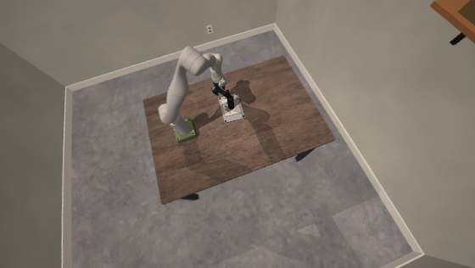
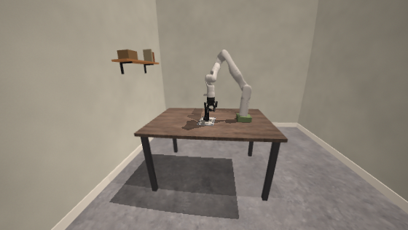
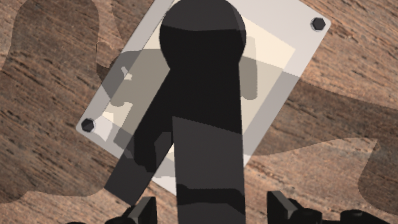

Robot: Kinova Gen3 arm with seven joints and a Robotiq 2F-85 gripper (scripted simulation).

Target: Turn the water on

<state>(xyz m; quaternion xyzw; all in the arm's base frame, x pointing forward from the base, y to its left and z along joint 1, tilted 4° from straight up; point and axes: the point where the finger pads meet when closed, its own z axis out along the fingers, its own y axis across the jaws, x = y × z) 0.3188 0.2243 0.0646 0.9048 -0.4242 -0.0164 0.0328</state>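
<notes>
My gripper is now 30 mm to the left of the black lever, 20 mm short of it and 10 mm below it. Round my hand: tap 50 mm to the right, 50 mm below, 40 mm ahead.
</notes>
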